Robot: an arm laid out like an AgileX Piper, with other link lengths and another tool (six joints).
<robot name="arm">
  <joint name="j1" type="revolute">
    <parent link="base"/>
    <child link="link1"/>
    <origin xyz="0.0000 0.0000 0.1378" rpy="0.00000 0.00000 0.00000"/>
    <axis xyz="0 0 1"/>
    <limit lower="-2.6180" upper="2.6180"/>
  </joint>
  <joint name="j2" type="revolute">
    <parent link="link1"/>
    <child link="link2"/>
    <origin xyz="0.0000 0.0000 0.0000" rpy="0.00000 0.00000 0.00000"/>
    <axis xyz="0 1 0"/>
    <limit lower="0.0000" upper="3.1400"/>
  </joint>
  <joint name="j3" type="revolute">
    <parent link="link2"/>
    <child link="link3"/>
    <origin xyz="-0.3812 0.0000 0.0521" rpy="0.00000 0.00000 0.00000"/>
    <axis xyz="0 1 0"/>
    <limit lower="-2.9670" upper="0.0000"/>
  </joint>
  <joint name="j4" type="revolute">
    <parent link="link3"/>
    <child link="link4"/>
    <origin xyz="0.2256 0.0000 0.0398" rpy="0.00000 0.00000 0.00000"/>
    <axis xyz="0.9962 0 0.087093"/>
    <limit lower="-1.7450" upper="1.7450"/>
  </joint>
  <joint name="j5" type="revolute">
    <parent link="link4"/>
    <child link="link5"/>
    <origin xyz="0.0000 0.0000 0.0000" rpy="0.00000 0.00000 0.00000"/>
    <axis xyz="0 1 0"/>
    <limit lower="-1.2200" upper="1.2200"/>
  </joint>
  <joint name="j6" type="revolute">
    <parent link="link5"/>
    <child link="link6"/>
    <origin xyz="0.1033 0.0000 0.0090" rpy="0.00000 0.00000 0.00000"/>
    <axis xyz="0.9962 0 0.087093"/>
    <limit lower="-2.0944" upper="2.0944"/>
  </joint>
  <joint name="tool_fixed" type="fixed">
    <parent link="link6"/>
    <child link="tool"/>
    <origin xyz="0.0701 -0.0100 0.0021" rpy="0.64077 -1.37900 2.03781"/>
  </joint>
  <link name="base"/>
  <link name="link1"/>
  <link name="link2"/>
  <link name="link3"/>
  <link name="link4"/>
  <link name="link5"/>
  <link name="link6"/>
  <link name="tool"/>
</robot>
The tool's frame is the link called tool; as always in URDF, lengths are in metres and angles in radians.
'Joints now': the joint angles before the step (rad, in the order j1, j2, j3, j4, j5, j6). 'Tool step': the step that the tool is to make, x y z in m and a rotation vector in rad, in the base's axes. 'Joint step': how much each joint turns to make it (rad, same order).
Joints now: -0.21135, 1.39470, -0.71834, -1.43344, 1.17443, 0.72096
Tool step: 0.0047, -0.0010, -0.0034, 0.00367, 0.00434, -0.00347
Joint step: 0.00007, 0.01893, -0.00395, -0.00001, 0.00005, 0.01092
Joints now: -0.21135, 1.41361, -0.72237, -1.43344, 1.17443, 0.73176
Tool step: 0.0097, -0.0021, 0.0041, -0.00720, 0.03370, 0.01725
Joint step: -0.00009, 0.01809, -0.03270, -0.00195, -0.00009, -0.05040
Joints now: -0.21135, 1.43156, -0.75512, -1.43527, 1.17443, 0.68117
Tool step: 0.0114, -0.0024, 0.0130, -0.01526, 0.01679, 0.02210
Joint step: -0.00008, 0.00836, -0.06009, -0.00001, -0.00005, -0.07106
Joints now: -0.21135, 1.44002, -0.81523, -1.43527, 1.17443, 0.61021
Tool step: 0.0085, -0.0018, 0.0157, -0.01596, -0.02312, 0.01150
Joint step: -0.00009, -0.00002, -0.06125, -0.00011, -0.00010, -0.03865
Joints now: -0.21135, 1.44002, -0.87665, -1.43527, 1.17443, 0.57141
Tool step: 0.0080, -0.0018, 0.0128, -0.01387, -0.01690, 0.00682
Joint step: 0.00002, 0.00619, -0.05429, -0.00003, 0.00215, -0.03103
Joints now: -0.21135, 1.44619, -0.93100, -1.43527, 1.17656, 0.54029
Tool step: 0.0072, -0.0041, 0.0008, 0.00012, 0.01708, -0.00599
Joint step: -0.00909, 0.02368, -0.02931, 0.00476, 0.00172, -0.02416
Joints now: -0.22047, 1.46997, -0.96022, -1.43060, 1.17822, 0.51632
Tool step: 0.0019, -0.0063, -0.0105, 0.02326, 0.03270, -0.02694
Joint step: -0.02170, 0.02941, -0.00259, 0.02028, -0.00008, -0.01133
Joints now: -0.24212, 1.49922, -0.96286, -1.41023, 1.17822, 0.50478
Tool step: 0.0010, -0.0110, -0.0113, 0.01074, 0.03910, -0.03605
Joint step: -0.03603, 0.03847, 0.00032, 0.00102, 0.00016, -0.00190
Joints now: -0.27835, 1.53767, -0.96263, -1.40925, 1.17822, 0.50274
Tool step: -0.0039, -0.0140, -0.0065, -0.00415, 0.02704, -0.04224
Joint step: -0.04789, 0.02906, 0.00005, -0.01515, 0.00013, 0.00498
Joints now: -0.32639, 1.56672, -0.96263, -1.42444, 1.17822, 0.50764
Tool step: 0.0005, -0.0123, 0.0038, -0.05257, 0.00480, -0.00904
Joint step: -0.03437, 0.01966, 0.00002, -0.07062, 0.00015, 0.03580
